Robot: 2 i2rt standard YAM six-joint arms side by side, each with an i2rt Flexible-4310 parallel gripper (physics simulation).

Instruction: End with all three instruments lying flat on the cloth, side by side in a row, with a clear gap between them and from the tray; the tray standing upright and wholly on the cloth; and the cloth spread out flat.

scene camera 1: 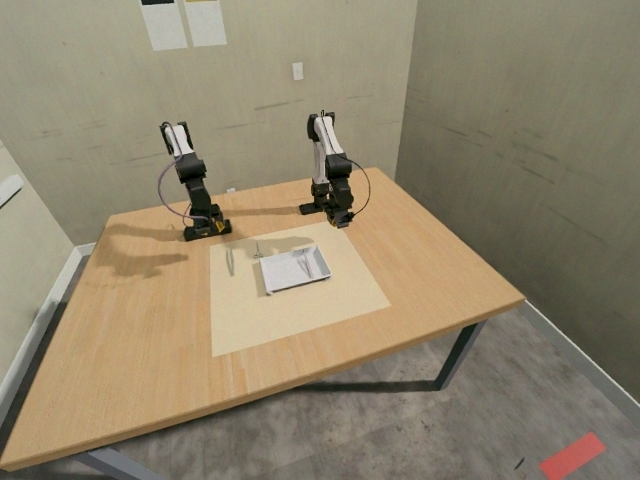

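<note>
A pale cloth (240,320) is spread out flat. A white tray (281,273) stands upright on it. Slim grey tweezers (230,262) lie on the cloth left of the tray. Small scissors (257,251) lie on the cloth, their handles very close to the tray's back left corner. A third thin instrument (307,264) is inside the tray, toward its right side. My left gripper (339,224) is low by the cloth's back right corner. My right gripper (216,227) is behind the cloth's back left corner. The fingers of both are too small and dark to read.
The wooden table (129,351) extends around the cloth. The arm bases stand along its back edge, with a dark base plate (310,208) near the left gripper. A wall rises behind the table, and another stands at the right.
</note>
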